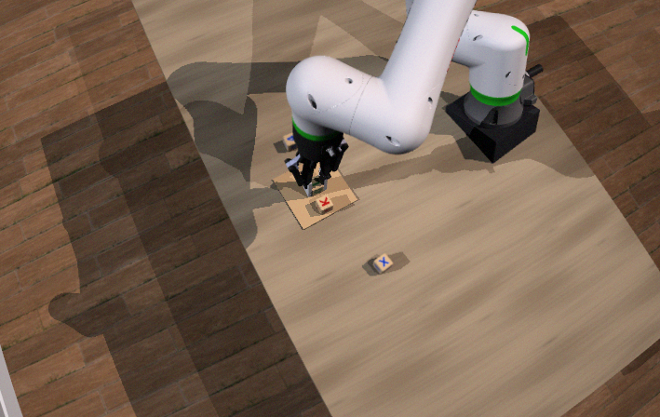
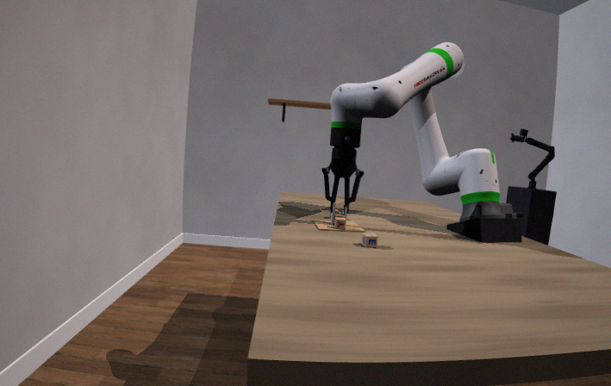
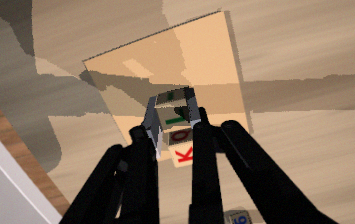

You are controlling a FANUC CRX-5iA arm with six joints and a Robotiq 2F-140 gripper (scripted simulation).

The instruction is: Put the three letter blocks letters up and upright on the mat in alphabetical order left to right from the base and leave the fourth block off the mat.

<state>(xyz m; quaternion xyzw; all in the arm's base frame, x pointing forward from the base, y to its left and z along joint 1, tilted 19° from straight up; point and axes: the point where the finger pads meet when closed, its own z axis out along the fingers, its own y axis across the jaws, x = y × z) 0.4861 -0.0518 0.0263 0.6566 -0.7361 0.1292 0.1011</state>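
Now: the L block 20 mm below my hand. Round my hand: red K block 10 mm ahead, 50 mm to the left, 20 mm below; 4 block 20 mm behind, 130 mm to the right, 30 mm below; tan mat 40 mm below.
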